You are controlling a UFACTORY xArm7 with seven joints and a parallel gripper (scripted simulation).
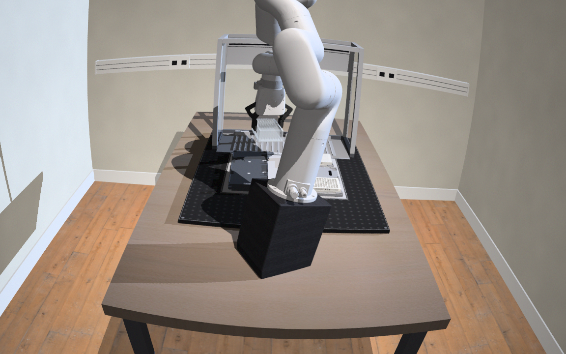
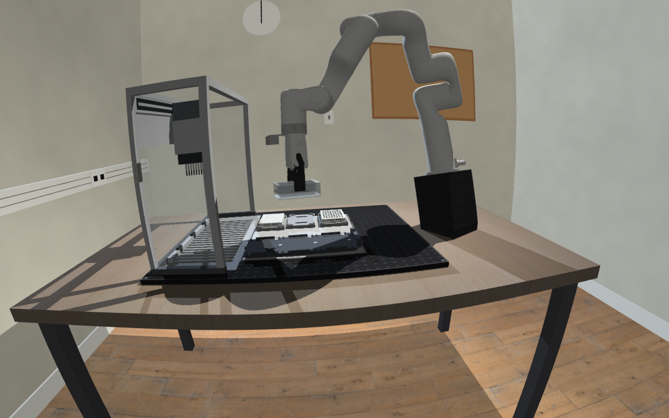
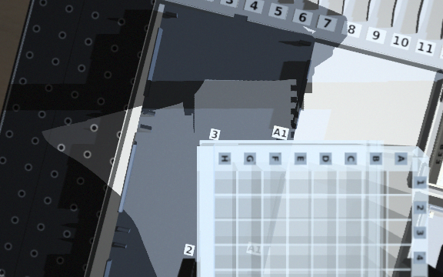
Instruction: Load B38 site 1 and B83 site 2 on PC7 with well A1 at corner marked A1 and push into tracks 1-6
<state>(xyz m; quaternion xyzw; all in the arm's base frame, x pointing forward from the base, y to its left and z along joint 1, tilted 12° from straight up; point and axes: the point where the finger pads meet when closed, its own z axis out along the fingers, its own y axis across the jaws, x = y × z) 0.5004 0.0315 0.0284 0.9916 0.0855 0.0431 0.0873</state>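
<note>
The plate carrier PC7 is 16 cm below my hand and 6 cm to the left of it. From my hand the other things lie so: 96-well plate B38 (18 cm to the right, 15 cm below, 14 cm behind); nest S1 (18 cm to the right, 17 cm below, 14 cm behind); nest S2 (20 cm to the right, 17 cm below, 2 cm behind).
</note>
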